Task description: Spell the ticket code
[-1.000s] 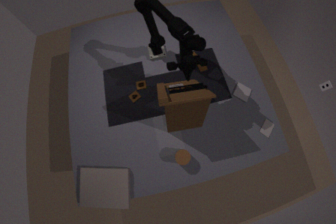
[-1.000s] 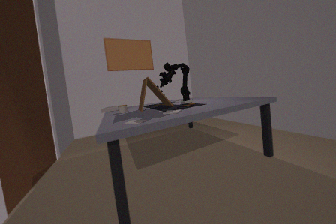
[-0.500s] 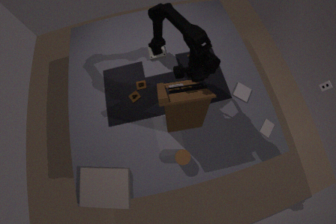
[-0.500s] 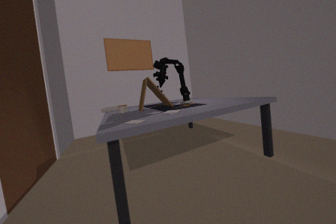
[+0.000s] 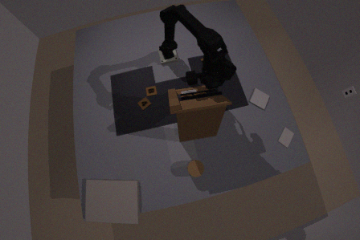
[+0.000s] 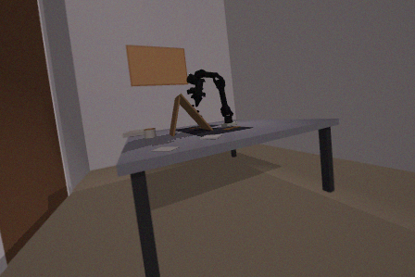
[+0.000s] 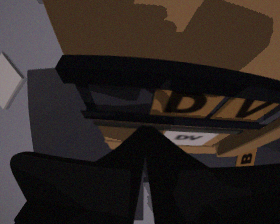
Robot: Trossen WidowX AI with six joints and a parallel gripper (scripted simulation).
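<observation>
The letter tile lies 20 mm ahead of my gripper tip, 40 mm to the right of it and 20 mm below it. The rest, counted from my gripper tip: white box 350 mm ahead, 630 mm to the right, 170 mm below; then white ticket 50 mm behind, 70 mm to the right, 100 mm below; then dark mat 150 mm behind, 100 mm to the right, 190 mm below.
</observation>
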